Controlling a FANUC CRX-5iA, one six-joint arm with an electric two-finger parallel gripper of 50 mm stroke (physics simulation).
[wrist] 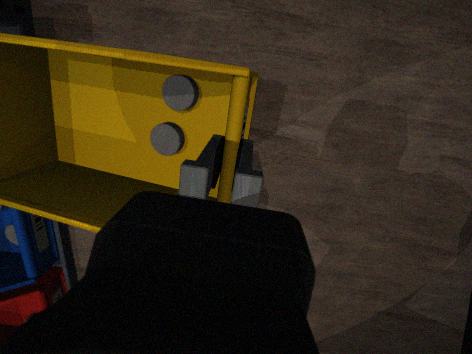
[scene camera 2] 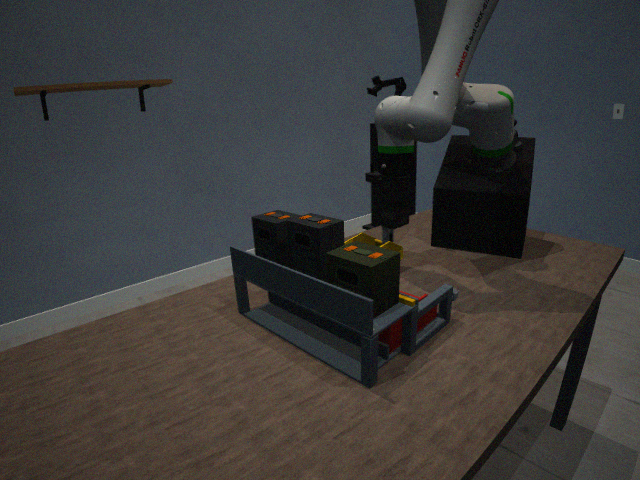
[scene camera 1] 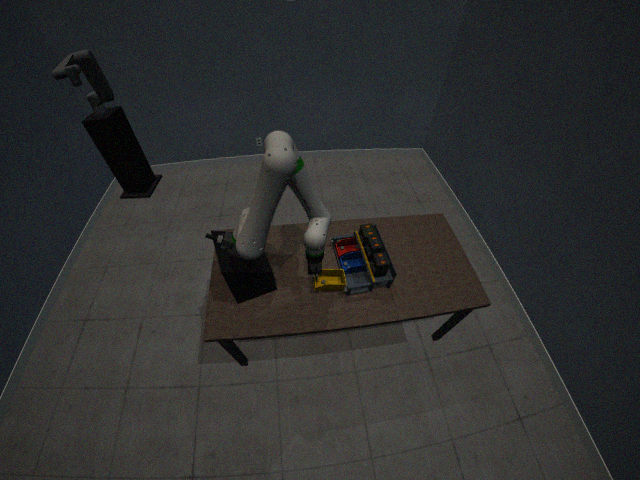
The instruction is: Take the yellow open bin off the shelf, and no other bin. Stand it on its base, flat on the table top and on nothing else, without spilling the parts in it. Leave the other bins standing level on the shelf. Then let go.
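Frame: origin at the arm's base, x ahead, y left, z up, level; centimetres.
Seen in the pictures: gripper, between the fingertips: (wrist: 230, 153) (scene camera 1: 315, 280); arm's base, origin of its link: (scene camera 2: 491, 160).
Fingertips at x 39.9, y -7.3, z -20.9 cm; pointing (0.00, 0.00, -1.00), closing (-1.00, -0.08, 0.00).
Pixels of each thing's top centre, then the offset from my fingertips to it. Level surfaces: height alone.
- yellow open bin, centre of its top: (wrist: 68, 148) (scene camera 2: 367, 238) (scene camera 1: 329, 276) dx +8.1, dy +0.6, dz +4.0 cm
- table top, height of its surface: dz -6.1 cm
- blue bin, centre of its top: (scene camera 1: 355, 258) dx +24.7, dy +13.5, dz +2.0 cm
- red bin, centre of its top: (scene camera 2: 394, 293) (scene camera 1: 350, 244) dx +22.7, dy +24.6, dz +2.0 cm
- green box, centre of its top: (scene camera 2: 362, 251) (scene camera 1: 369, 229) dx +32.6, dy +26.2, dz +13.7 cm
The yellow open bin (scene camera 1: 333, 281) (scene camera 2: 395, 250) (wrist: 100, 100) is off the shelf (scene camera 1: 358, 281) (scene camera 2: 305, 281), at the robot's side of it. It looks raised above the table top (scene camera 1: 310, 315) (scene camera 2: 155, 372) and roughly level. Two round grey parts (wrist: 180, 93) (wrist: 167, 139) lie inside it in the wrist view. My gripper (scene camera 1: 316, 275) (scene camera 2: 387, 236) (wrist: 230, 153) is shut on the bin's front rim, one finger inside and one outside. In scene camera 2, a green box partly hides the bin; its underside is hidden.
A blue bin (scene camera 1: 353, 262) (wrist: 10, 257) and a red bin (scene camera 1: 346, 246) (scene camera 2: 426, 319) (wrist: 25, 305) stand on the shelf. Dark boxes with orange latches (scene camera 1: 373, 240) (scene camera 2: 315, 237) and a green box (scene camera 2: 379, 279) stand on its rear part. The robot's black pedestal (scene camera 1: 245, 279) (scene camera 2: 478, 217) is on the table.
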